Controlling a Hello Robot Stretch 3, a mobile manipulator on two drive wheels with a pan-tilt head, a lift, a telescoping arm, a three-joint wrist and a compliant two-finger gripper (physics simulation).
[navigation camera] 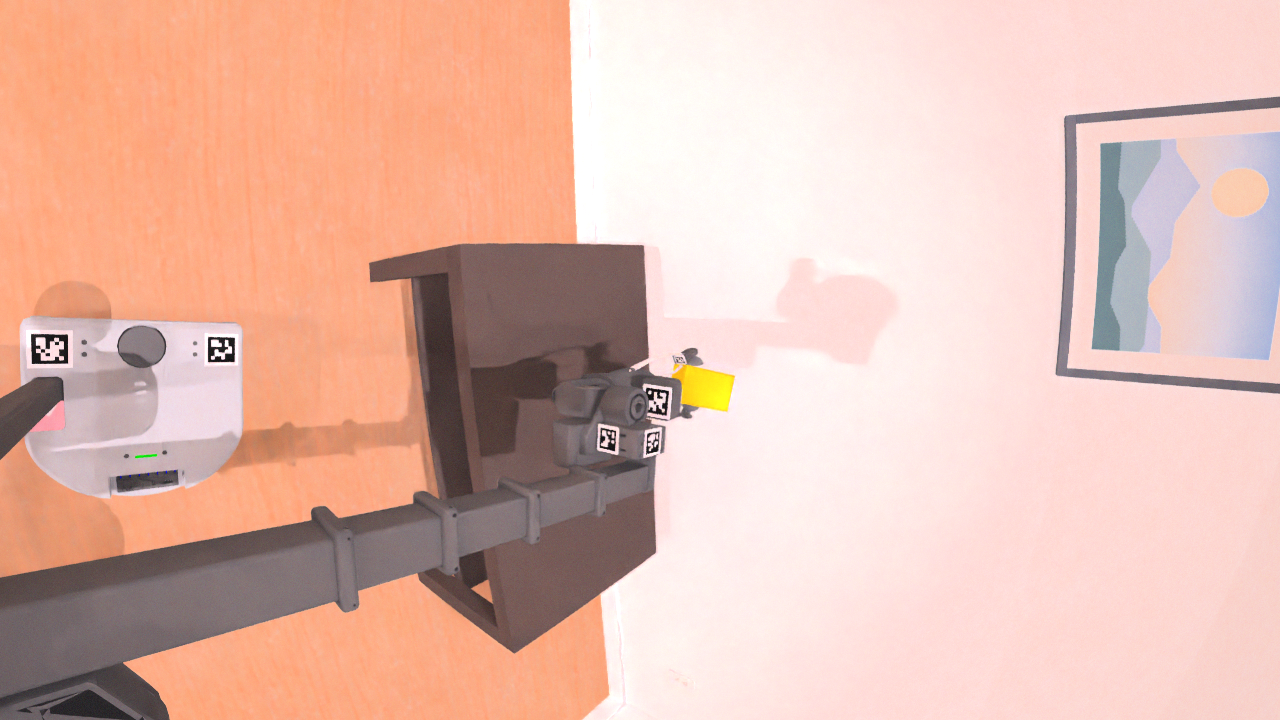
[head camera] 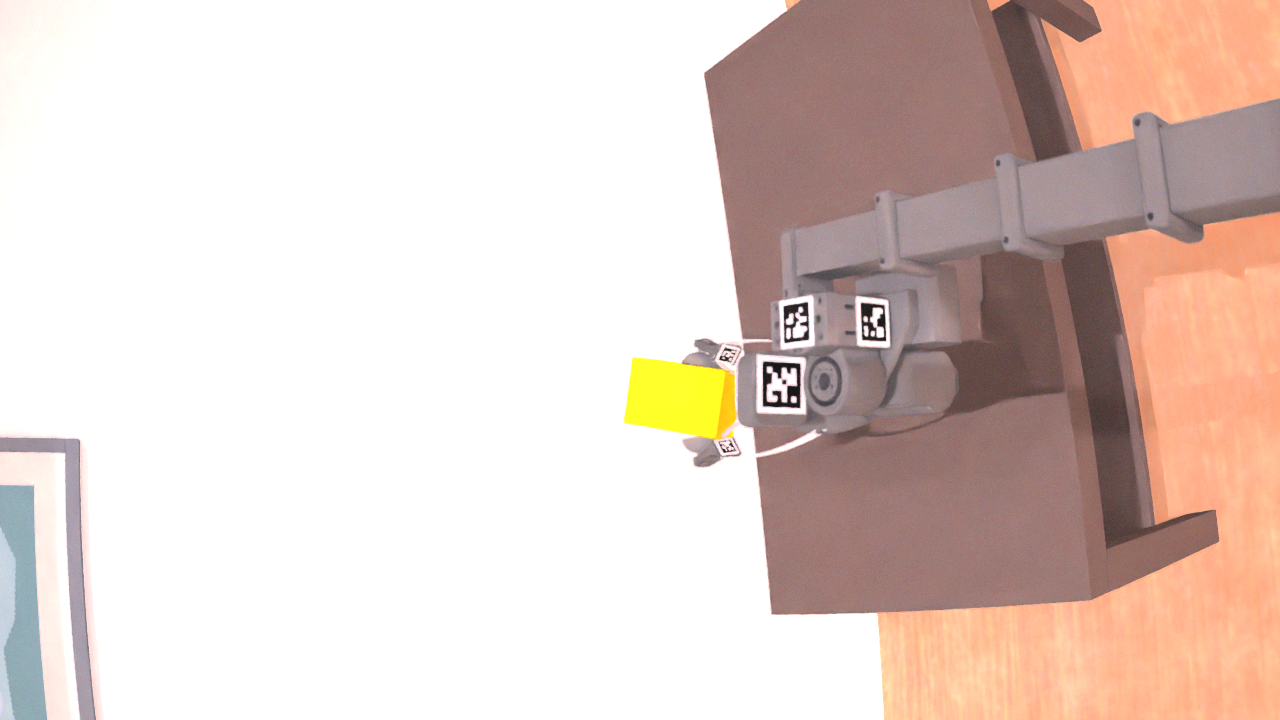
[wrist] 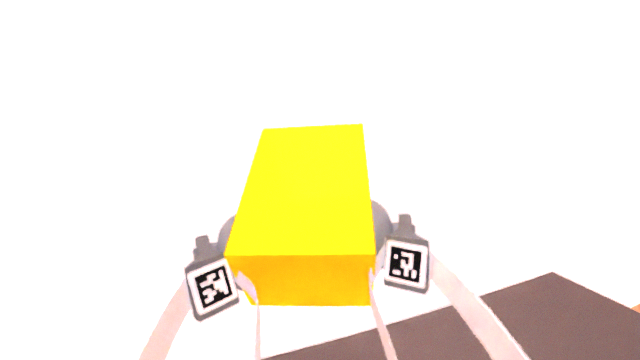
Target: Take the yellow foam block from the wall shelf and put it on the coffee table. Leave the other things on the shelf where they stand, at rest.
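Seen in the pictures: gripper, fingertip midpoint: [navigation camera: 695, 383] [head camera: 691, 403]; robot's base, link origin: [navigation camera: 143, 344].
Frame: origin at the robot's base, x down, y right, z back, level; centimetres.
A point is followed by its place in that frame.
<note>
The yellow foam block [head camera: 666, 395] {x -85.6, y 69.8, z 2.2 cm} [navigation camera: 709, 388] {x -85.5, y 69.5, z 1.9 cm} [wrist: 305, 190] is held off any surface. My gripper [head camera: 705, 402] {x -81.6, y 71.6, z 1.6 cm} [navigation camera: 688, 385] {x -81.6, y 71.6, z 1.6 cm} [wrist: 306, 231] {x -81.6, y 71.6, z 1.6 cm} is shut on it, one fingertip pad against each side. The block's long end points away from the wrist. The brown coffee table [head camera: 921, 519] {x -45.0, y 73.4, z -13.1 cm} [navigation camera: 554, 277] {x -45.1, y 71.8, z -17.4 cm} [wrist: 550, 315] stands against the wall. In the head and navigation views the block shows past the table's wall-side edge, against the wall. Its exact height over the table cannot be told. The wall shelf and its other things do not show.
My telescoping arm [head camera: 1074, 183] {x -92.1, y 24.1, z 10.7 cm} [navigation camera: 223, 582] {x -92.5, y 4.0, z 9.3 cm} reaches out across the table, with the wrist above the top. A framed picture [head camera: 73, 555] {x -142.5, y 123.3, z -18.2 cm} [navigation camera: 1068, 250] {x -141.9, y 121.6, z -29.3 cm} hangs on the wall. My white base [navigation camera: 196, 394] {x -16.0, y 8.7, z 8.4 cm} stands on the wooden floor in front of the table.
</note>
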